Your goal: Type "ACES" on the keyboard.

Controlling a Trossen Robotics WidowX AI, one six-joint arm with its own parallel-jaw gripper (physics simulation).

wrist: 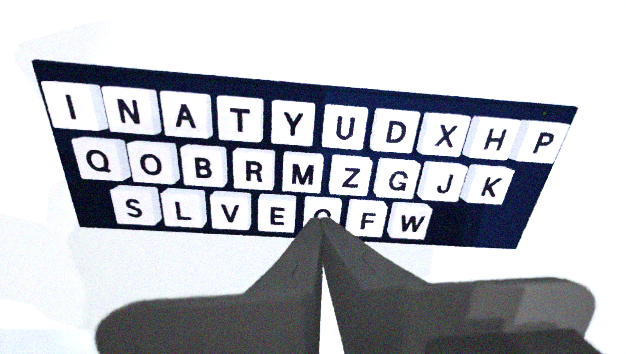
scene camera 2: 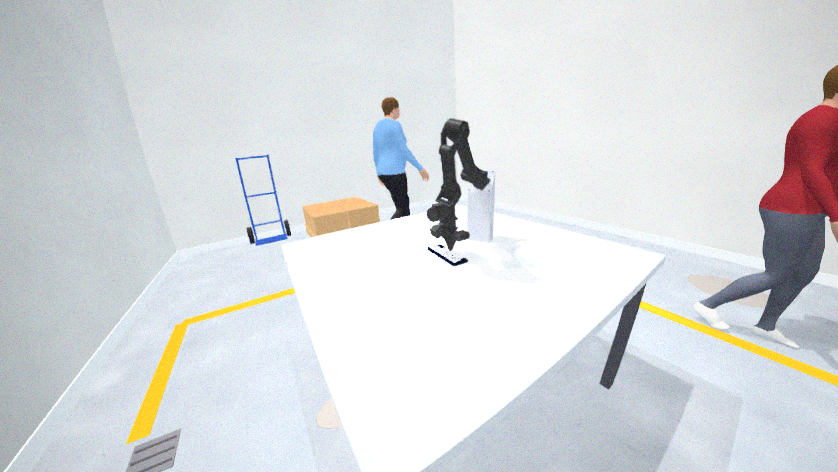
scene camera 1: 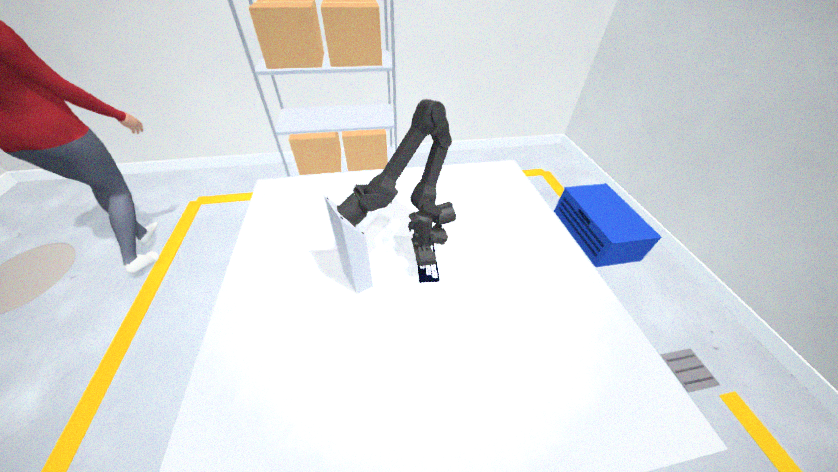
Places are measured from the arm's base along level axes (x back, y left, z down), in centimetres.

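Pixels of known places: gripper, between the fingertips: point(wrist: 319, 226) point(scene camera 2: 450, 250); arm's base, origin of its link: point(scene camera 2: 481, 181) point(scene camera 1: 345, 216).
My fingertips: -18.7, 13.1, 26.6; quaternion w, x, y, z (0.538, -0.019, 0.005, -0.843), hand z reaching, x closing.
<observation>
Ahead of a thing's pixels: the offset from my fingertips to its top centre, as dx, dy, dz. Level surfaces: height alone.
A dark blue keyboard {-2.2, +1.2, -0.1} point(scene camera 1: 428, 279) point(scene camera 2: 455, 262) point(wrist: 475, 227) with white letter keys lies on the table. In the wrist view, the A key {-2.4, +6.5, -0.1} point(wrist: 185, 114) is in the far row, third from the left. The C key {-0.4, +0.1, +0.0} point(wrist: 322, 205), E key {+0.2, +2.0, -0.1} point(wrist: 276, 214) and S key {+2.1, +7.6, -0.1} point(wrist: 135, 206) are in the near row. My gripper point(wrist: 319, 226) point(scene camera 2: 450, 248) is shut with nothing between its fingers, pointing down. In the wrist view its tips overlap the lower half of the C key and hide part of the letter. Whether they touch the key cannot be told.
A white table {dz +1.7} point(scene camera 1: 410, 363) point(scene camera 2: 410, 328) bears the arm. A tall pale panel point(scene camera 1: 350, 252) point(scene camera 2: 480, 214) stands beside the keyboard, at the arm's base. A blue box point(scene camera 1: 615, 219) lies on the floor. A person in red point(scene camera 1: 35, 99) point(scene camera 2: 806, 158) and a person in blue point(scene camera 2: 389, 146) are beyond the table.
</observation>
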